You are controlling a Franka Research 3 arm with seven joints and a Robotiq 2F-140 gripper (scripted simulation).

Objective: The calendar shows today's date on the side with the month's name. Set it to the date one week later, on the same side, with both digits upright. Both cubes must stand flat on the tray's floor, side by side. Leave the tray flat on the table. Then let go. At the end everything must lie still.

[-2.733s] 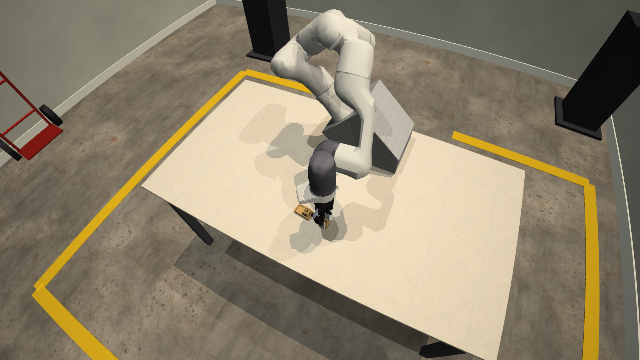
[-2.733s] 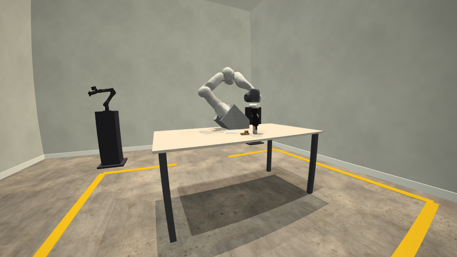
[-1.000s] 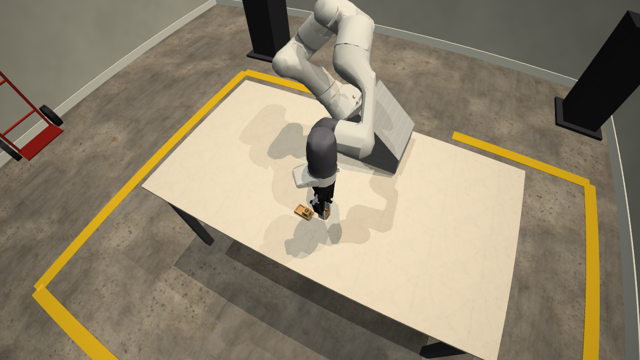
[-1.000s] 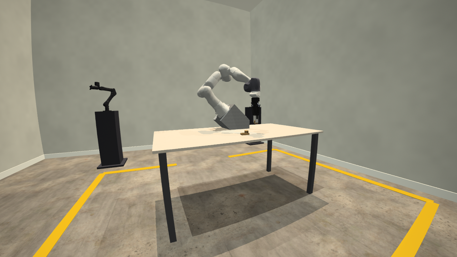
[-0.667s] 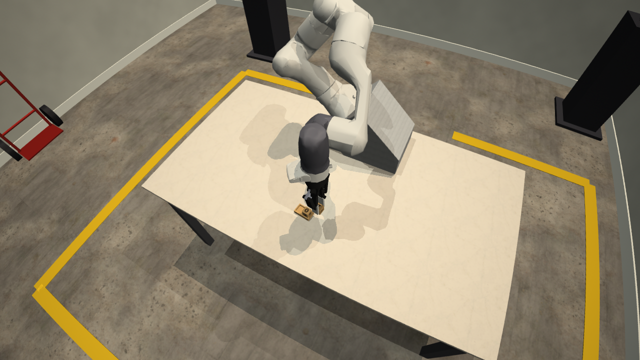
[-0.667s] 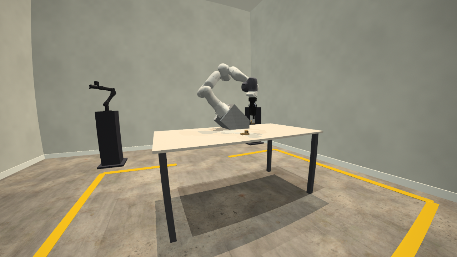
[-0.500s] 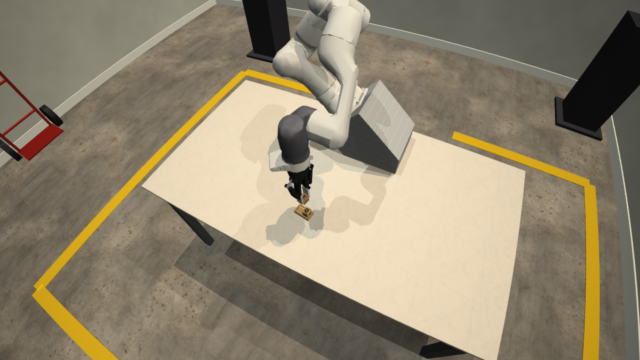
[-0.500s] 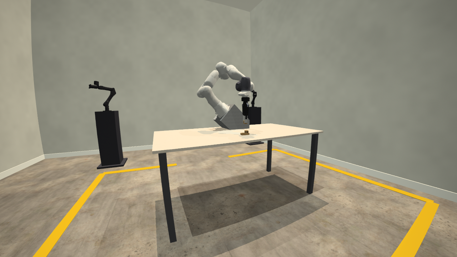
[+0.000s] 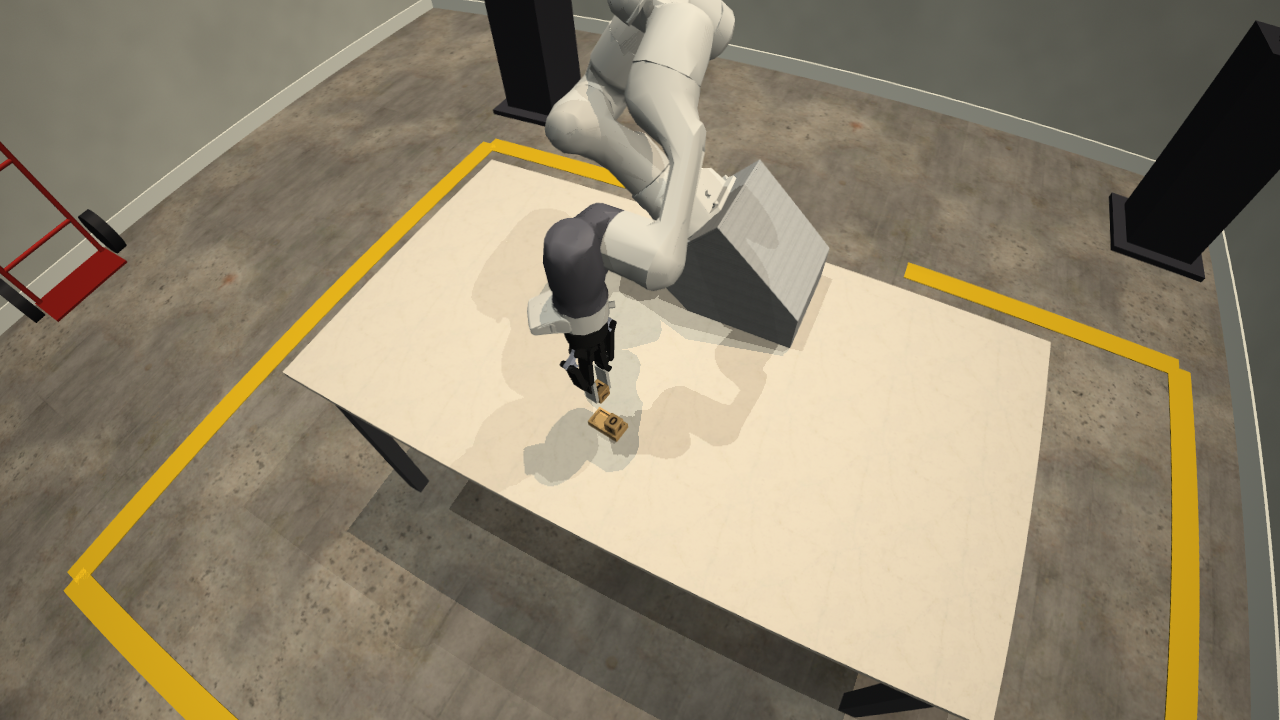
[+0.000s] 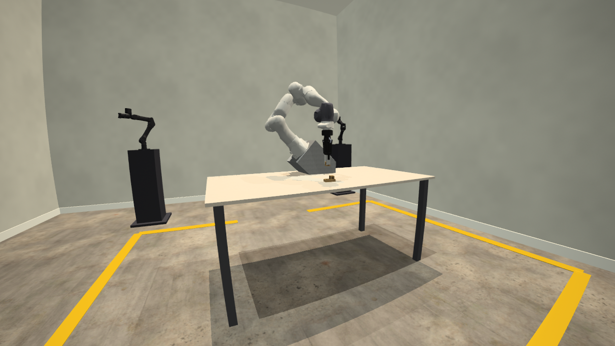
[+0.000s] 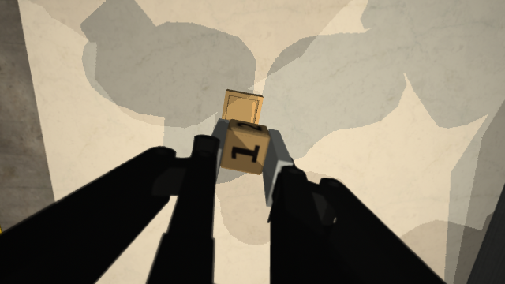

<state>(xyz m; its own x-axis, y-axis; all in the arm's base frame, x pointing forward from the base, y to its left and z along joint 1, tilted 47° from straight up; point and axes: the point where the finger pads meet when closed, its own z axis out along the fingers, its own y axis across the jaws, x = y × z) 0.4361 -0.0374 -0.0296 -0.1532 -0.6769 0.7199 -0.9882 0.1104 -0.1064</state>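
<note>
Now: hand 1 cm short of the wooden digit cube, 3 cm to the right of it and 13 cm above it. From my hand the other things lie so: wooden tray: 1 cm ahead, 1 cm to the left, 14 cm below.
</note>
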